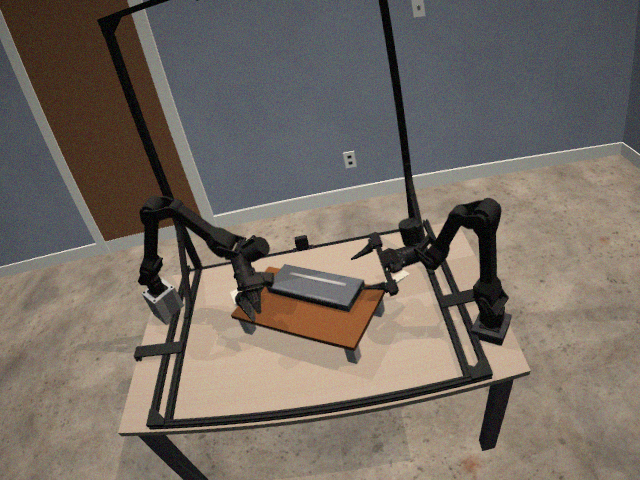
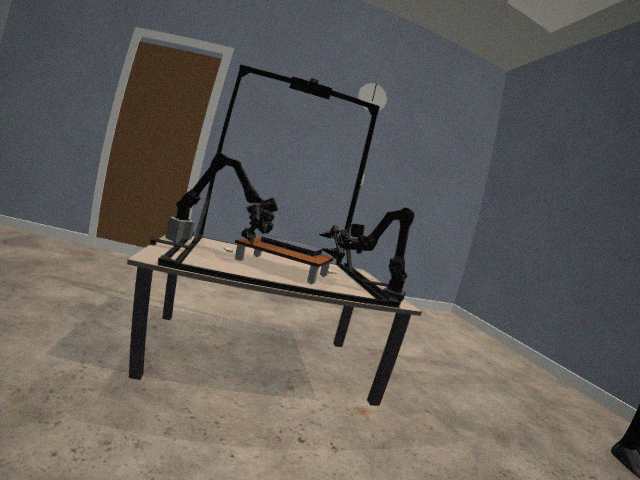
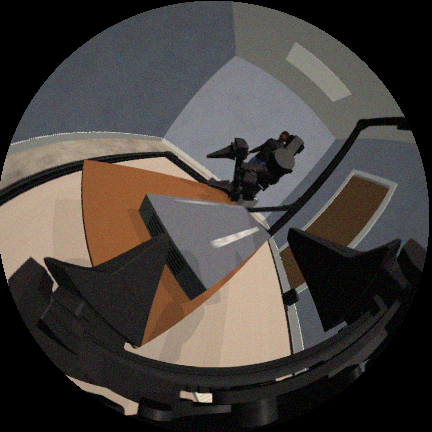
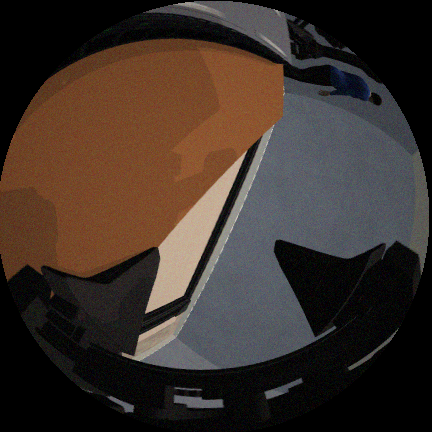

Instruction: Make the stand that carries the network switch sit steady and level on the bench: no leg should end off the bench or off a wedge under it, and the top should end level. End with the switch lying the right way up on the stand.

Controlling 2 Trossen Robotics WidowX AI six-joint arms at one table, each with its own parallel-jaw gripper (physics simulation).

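Pixels of known places: left gripper, fingertip midpoint: (image 1: 356, 274) (image 2: 320, 241) (image 3: 229, 237); right gripper, fingertip midpoint: (image 1: 256, 317) (image 2: 258, 238) (image 3: 206, 170) (image 4: 218, 250); left arm's base at its link origin: (image 1: 491, 322) (image 2: 394, 290); right arm's base at its link origin: (image 1: 157, 290) (image 2: 181, 219).
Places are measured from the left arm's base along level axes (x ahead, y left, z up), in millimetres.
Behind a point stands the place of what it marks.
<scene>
The network switch (image 1: 317, 286) @(y 132, x 511, z 96 mm) (image 2: 292, 245) @(y 180, x 496, z 93 mm) (image 3: 200, 235) @(y 109, x 425, z 98 mm) (image 4: 245, 20), a flat grey box, lies on the orange stand (image 1: 310, 322) @(y 244, x 468, z 66 mm) (image 2: 289, 253) @(y 250, x 466, z 66 mm) (image 3: 110, 210) @(y 168, x 348, z 70 mm) (image 4: 125, 150) @(y 241, x 614, z 64 mm), toward the top's back edge. The stand has grey legs; the near right leg (image 1: 353, 354) @(y 267, x 318, z 19 mm) and near left leg (image 1: 248, 325) @(y 302, x 687, z 10 mm) show. Slight tilt is hard to judge, and leg feet are partly hidden. My left gripper (image 1: 360, 272) @(y 79, x 401, z 137 mm) (image 2: 323, 241) @(y 79, x 401, z 137 mm) (image 3: 229, 237) @(y 79, x 401, z 137 mm) is open beside the switch's right end. My right gripper (image 1: 255, 314) @(y 318, x 603, z 100 mm) (image 2: 248, 238) @(y 318, x 603, z 100 mm) (image 4: 218, 250) @(y 318, x 603, z 100 mm) is open, low at the stand's left end; contact is unclear.
A pale flat piece (image 1: 400, 276) @(y -116, x 364, z -28 mm) lies right of the stand, under the left gripper; another (image 1: 234, 295) @(y 188, x 869, z -28 mm) (image 2: 227, 249) @(y 218, x 841, z -23 mm) lies left, partly hidden. They may be wedges. A black frame (image 1: 310, 410) @(y 464, x 339, z -13 mm) borders the bench (image 1: 289, 384) @(y 409, x 455, z -33 mm). A person (image 4: 350, 84) stands away from it.
</scene>
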